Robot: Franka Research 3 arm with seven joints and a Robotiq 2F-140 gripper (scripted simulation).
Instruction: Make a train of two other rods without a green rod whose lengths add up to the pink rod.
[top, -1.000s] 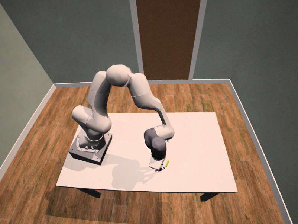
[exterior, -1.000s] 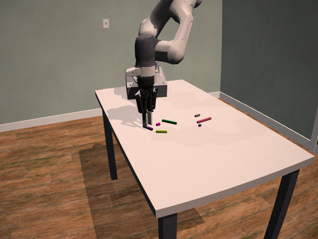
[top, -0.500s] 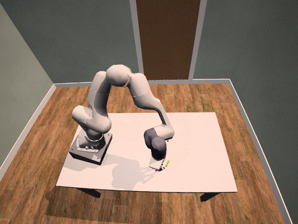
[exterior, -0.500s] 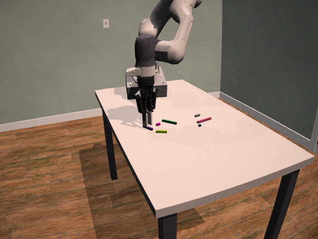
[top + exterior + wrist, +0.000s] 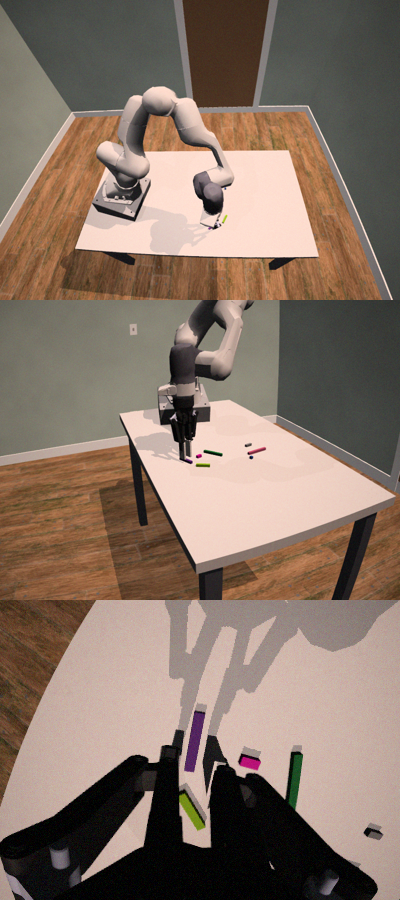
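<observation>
Right now my hand is 5 cm above the purple rod. The rest, counted from my hand: lime rod (7 cm ahead, 3 cm to the left, 5 cm below); then magenta rod (6 cm to the left, 5 cm below); then green rod (12 cm to the left, 5 cm below).
</observation>
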